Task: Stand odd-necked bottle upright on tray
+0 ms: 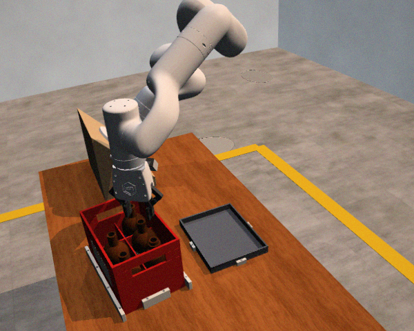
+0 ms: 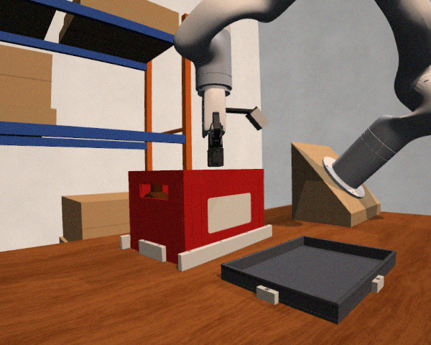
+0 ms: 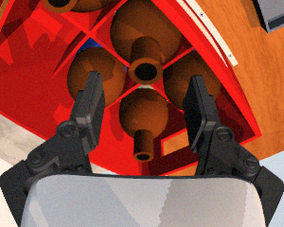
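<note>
Now: hand 12 cm above the red crate and 4 cm to the left of it. The rest, counted from my hand: dark grey tray (24 cm to the left, 19 cm below, 3 cm ahead); then brown bottle (11 cm below, 10 cm ahead, 9 cm to the right).
</note>
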